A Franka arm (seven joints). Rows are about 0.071 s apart.
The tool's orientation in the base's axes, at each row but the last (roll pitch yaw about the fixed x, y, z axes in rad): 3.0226, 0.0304, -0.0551; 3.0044, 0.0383, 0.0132; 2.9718, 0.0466, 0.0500; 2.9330, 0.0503, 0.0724
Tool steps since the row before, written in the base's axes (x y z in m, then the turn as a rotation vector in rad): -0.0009, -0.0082, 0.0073, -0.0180, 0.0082, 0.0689; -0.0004, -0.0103, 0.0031, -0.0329, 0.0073, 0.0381; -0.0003, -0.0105, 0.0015, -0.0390, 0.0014, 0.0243; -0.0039, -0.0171, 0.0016, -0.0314, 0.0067, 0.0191
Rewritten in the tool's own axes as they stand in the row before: -0.0007, 0.0090, -0.0063, -0.0205, 0.0010, -0.0687; -0.0007, 0.0106, -0.0016, -0.0342, -0.0026, -0.0375; -0.0009, 0.0106, 0.0003, -0.0400, 0.0005, -0.0227; -0.0052, 0.0167, 0.0022, -0.0318, -0.0051, -0.0190
